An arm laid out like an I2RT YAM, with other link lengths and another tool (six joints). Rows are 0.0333 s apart.
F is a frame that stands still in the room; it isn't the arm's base.
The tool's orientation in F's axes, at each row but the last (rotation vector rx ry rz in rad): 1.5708, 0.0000, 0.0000; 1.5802, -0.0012, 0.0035; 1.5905, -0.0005, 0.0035; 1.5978, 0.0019, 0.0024; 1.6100, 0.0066, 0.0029; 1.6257, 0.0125, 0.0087; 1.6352, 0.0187, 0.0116; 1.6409, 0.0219, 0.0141; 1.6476, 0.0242, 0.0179
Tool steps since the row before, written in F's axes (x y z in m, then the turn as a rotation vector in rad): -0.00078, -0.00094, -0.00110, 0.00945, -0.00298, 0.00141; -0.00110, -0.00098, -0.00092, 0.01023, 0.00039, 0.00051; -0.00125, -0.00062, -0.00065, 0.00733, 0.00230, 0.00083; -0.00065, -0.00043, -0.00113, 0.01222, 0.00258, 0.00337; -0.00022, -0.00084, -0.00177, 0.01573, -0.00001, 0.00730; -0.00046, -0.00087, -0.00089, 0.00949, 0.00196, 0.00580; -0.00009, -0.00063, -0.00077, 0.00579, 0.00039, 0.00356; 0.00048, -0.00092, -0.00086, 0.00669, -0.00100, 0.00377; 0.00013, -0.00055, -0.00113, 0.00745, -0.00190, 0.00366
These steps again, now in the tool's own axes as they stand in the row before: -0.00078, -0.00110, 0.00094, 0.00945, 0.00141, 0.00298; -0.00110, -0.00091, 0.00099, 0.01023, 0.00048, -0.00038; -0.00125, -0.00063, 0.00063, 0.00734, 0.00077, -0.00230; -0.00065, -0.00112, 0.00046, 0.01223, 0.00330, -0.00264; -0.00022, -0.00174, 0.00091, 0.01571, 0.00733, -0.00018; -0.00047, -0.00084, 0.00091, 0.00950, 0.00571, -0.00215; -0.00010, -0.00073, 0.00068, 0.00578, 0.00356, -0.00051; 0.00046, -0.00079, 0.00099, 0.00665, 0.00387, 0.00088; 0.00012, -0.00108, 0.00064, 0.00739, 0.00383, 0.00181
